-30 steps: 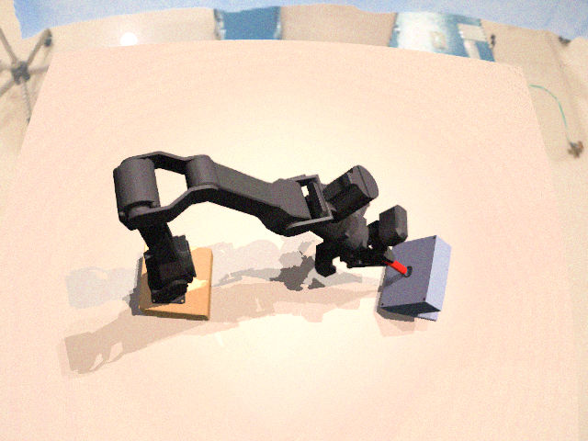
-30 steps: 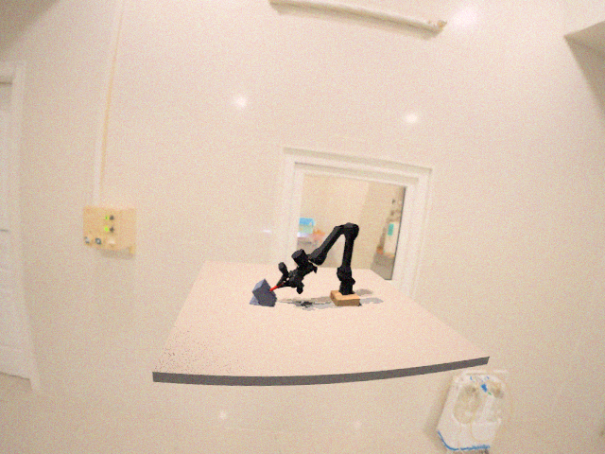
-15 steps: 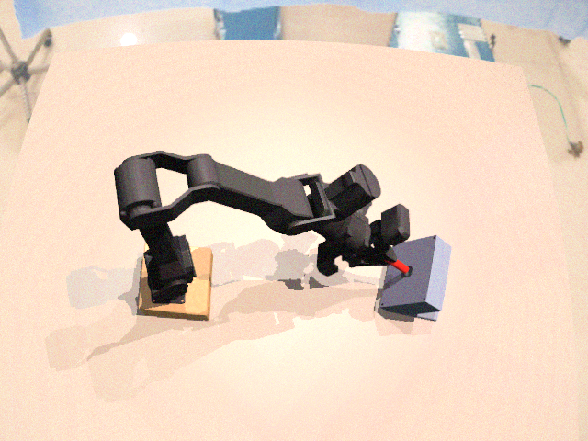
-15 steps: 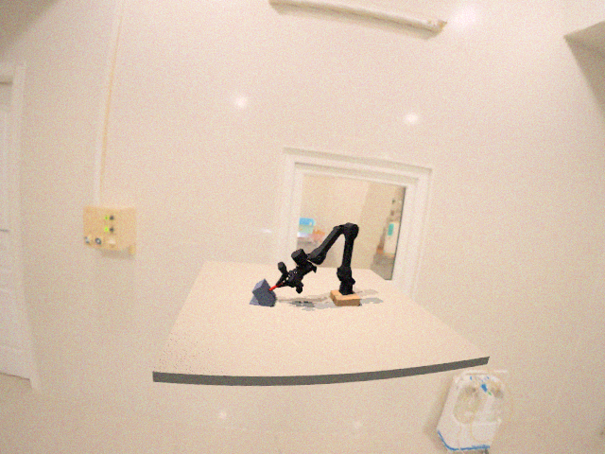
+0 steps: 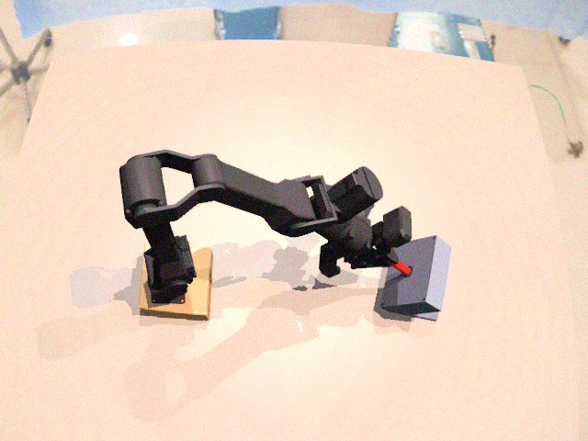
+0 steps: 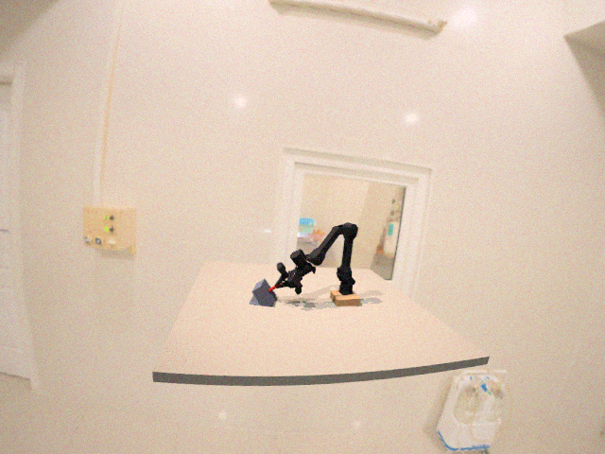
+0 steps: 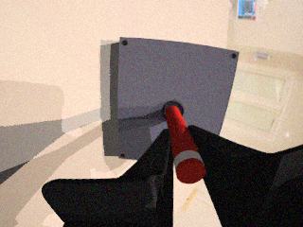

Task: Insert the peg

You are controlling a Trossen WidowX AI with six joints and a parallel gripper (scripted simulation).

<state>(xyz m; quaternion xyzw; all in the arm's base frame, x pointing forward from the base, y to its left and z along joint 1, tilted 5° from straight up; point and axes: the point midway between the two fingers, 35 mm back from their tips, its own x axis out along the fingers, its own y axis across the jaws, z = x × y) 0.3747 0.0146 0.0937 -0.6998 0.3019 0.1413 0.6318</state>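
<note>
My gripper tip is now 50 mm short of the blue-grey sloped panel, 40 mm above it and 20 mm to the left of it. Also, from my gripper tip: red round peg: 10 mm behind, 10 mm above.
</note>
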